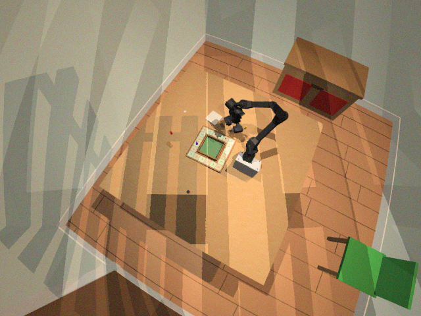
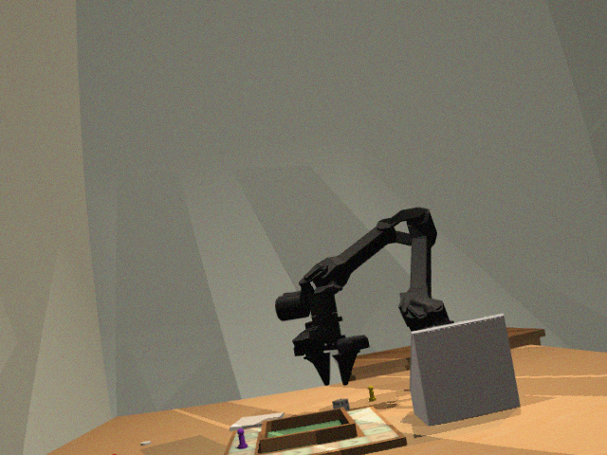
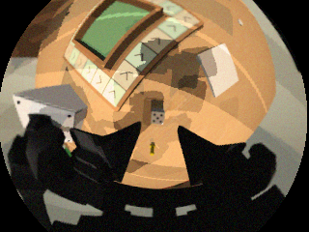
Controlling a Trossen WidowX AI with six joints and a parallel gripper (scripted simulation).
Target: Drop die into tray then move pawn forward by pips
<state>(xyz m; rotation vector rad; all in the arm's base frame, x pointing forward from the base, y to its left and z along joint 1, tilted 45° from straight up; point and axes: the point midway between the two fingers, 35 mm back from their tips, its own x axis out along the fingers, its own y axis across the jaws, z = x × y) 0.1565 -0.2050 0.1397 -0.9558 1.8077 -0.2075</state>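
My gripper tip is now 5 cm above the die. Round my gripper tip: tray floor (21 cm to the left, 11 cm ahead, 5 cm below); white card (18 cm ahead, 5 cm to the right, 5 cm below); yellow pawn (9 cm behind, 5 cm to the right, 4 cm below).
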